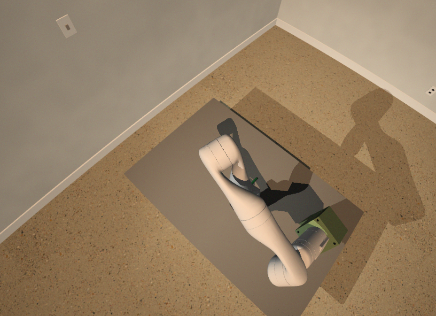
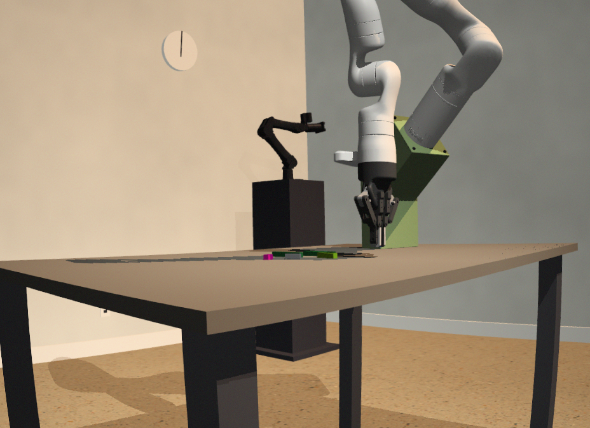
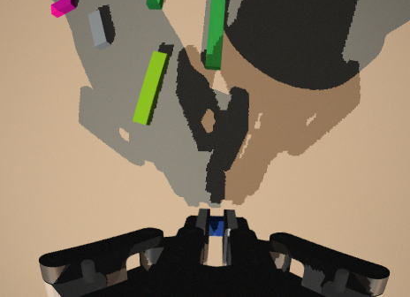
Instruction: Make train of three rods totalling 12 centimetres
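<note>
Now: hand 10 cm short of the grey rod, 13 cm to the left of it and 3 cm above it. The rest, counted from my hand: blue rod: 1 cm below; lime rod: 5 cm ahead, 8 cm to the right, 3 cm below; green rod: 5 cm ahead, 19 cm to the right, 3 cm below.
</note>
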